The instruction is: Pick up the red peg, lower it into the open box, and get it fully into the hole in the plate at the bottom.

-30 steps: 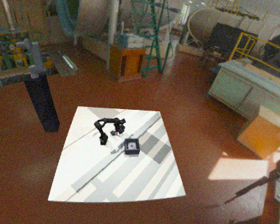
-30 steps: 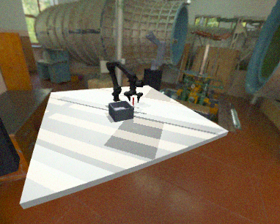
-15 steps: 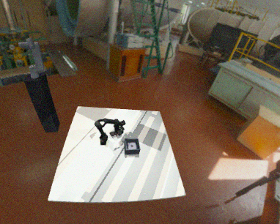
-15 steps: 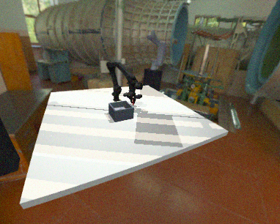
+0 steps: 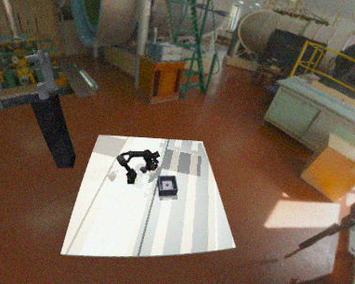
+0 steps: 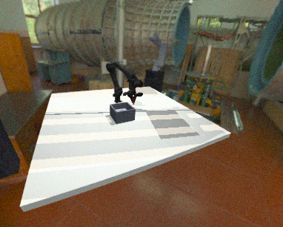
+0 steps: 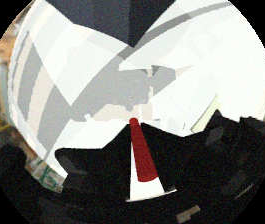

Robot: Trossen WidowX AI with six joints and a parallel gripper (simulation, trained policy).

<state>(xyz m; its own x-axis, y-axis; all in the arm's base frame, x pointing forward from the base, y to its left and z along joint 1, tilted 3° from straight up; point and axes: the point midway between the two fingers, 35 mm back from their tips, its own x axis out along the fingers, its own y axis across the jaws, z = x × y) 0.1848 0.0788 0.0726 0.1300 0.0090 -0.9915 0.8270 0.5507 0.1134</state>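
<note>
My gripper tip is 13 cm short of the pale plate and 19 cm to the left of it. The rest, counted from my gripper tip: dark box 13 cm ahead, 19 cm to the right, 2 cm below; red peg 1 cm behind, 2 cm above.
</note>
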